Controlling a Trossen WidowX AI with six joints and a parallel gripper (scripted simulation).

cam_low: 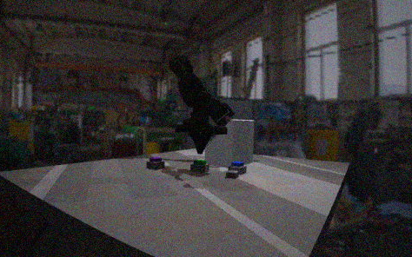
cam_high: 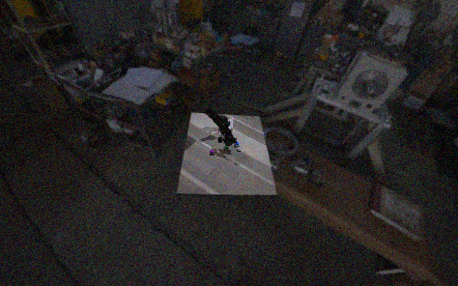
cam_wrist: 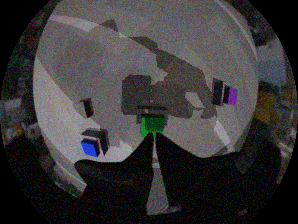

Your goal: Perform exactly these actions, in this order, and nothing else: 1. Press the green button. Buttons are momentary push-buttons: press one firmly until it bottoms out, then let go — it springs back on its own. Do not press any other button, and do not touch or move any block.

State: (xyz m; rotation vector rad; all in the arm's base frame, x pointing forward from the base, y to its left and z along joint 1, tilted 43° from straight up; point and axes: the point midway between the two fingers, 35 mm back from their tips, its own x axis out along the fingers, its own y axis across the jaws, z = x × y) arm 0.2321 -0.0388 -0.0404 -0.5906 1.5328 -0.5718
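Now: the green button 3 cm below my gripper tip. The rest, counted from my gripper tip: purple button 7 cm ahead, 15 cm to the right, 3 cm below; then blue button 6 cm behind, 12 cm to the left, 3 cm below.
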